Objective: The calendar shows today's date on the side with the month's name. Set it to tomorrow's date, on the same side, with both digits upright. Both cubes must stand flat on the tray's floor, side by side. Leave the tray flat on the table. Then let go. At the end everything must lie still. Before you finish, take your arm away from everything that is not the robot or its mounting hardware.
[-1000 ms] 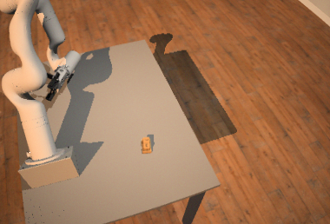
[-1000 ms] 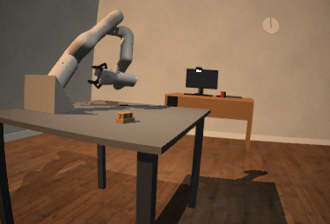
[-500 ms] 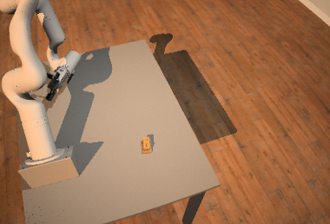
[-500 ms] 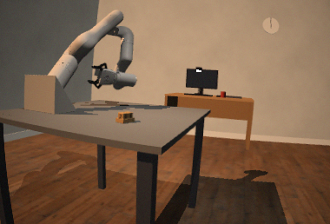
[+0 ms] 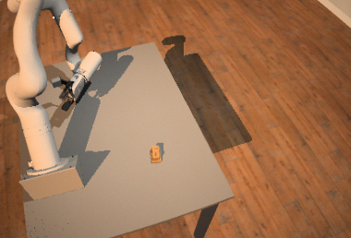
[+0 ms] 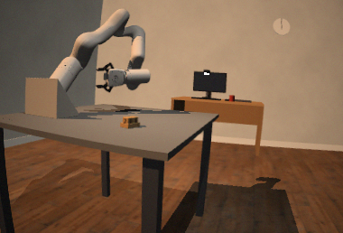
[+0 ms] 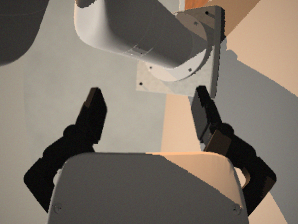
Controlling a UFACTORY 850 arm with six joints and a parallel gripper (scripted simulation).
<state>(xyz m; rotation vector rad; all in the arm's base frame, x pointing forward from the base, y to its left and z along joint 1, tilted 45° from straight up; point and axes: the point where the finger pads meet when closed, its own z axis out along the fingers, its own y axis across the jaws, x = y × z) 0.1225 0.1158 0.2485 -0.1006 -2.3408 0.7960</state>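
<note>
Now: hand 360 mm short of the orange cube, 290 mm to the left of it and 170 mm above it. Round my hand: calendar cube 360 mm ahead, 260 mm to the right, 170 mm below; then orange tray 360 mm ahead, 270 mm to the right, 180 mm below.
</note>
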